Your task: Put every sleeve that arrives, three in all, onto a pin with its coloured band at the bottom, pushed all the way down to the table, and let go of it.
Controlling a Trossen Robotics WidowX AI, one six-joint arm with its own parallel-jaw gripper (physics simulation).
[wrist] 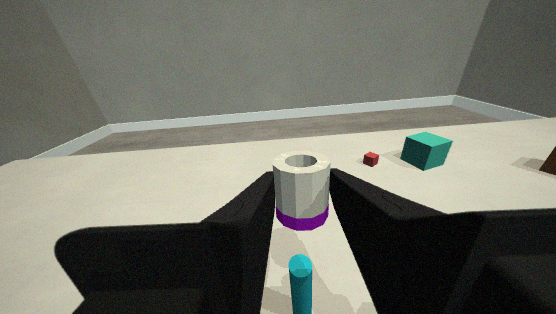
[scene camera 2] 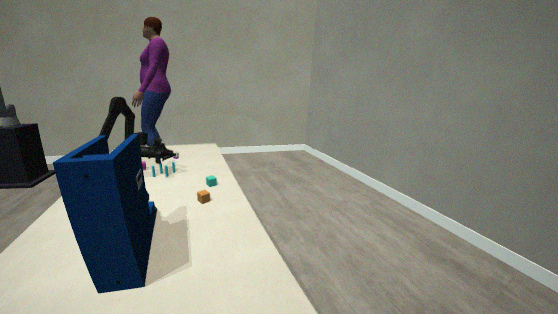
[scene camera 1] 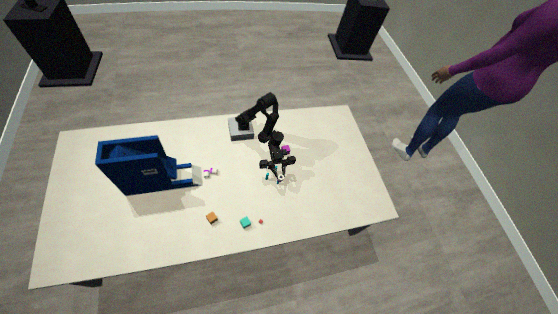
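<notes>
My gripper (scene camera 1: 280, 174) (scene camera 2: 174, 155) (wrist: 300, 177) is shut on a white sleeve (scene camera 1: 281, 177) (scene camera 2: 176, 156) (wrist: 301, 187). The sleeve is upright with its purple band at the bottom, held above the table near the pins. In the wrist view a teal pin (wrist: 300, 287) stands nearer the camera than the sleeve, its top bare and not inside the sleeve. Several thin teal pins stand on the table, among them one pin (scene camera 1: 267, 176) (scene camera 2: 153, 171) and another pin (scene camera 2: 166, 171). Two more white sleeves with purple bands, one (scene camera 1: 206, 175) and another (scene camera 1: 215, 172), are by the dispenser's outlet; their exact poses are too small to tell.
The blue dispenser (scene camera 1: 145, 177) (scene camera 2: 95, 215) stands on the table (scene camera 1: 325, 200) (scene camera 2: 225, 270). A magenta cube (scene camera 1: 285, 149) (scene camera 2: 144, 165) is beside the arm. An orange cube (scene camera 1: 212, 217) (scene camera 2: 203, 196), a teal cube (scene camera 1: 245, 222) (scene camera 2: 211, 181) (wrist: 426, 151) and a small red cube (scene camera 1: 260, 221) (wrist: 371, 159) lie farther off.
</notes>
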